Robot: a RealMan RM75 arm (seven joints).
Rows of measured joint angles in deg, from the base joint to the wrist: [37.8, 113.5, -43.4, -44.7, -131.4, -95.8, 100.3]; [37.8, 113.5, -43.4, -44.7, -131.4, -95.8, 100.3]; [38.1, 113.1, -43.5, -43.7, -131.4, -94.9, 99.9]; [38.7, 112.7, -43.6, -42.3, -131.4, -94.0, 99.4]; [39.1, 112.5, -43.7, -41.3, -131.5, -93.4, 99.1]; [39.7, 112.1, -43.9, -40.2, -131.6, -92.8, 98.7]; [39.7, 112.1, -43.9, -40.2, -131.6, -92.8, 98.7]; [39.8, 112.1, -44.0, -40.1, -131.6, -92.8, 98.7]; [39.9, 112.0, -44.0, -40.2, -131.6, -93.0, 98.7]
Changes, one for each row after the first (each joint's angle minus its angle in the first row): [0.0, 0.0, 0.0, 0.0, 0.0, 0.0, 0.0]; [0.3, -0.4, -0.1, 1.0, 0.0, 0.9, -0.4]; [0.9, -0.8, -0.2, 2.4, 0.0, 1.8, -0.9]; [1.3, -1.0, -0.3, 3.4, -0.1, 2.4, -1.2]; [1.9, -1.4, -0.5, 4.5, -0.2, 3.0, -1.6]; [1.9, -1.4, -0.5, 4.5, -0.2, 3.0, -1.6]; [2.0, -1.4, -0.6, 4.6, -0.2, 3.0, -1.6]; [2.1, -1.5, -0.6, 4.5, -0.2, 2.8, -1.6]
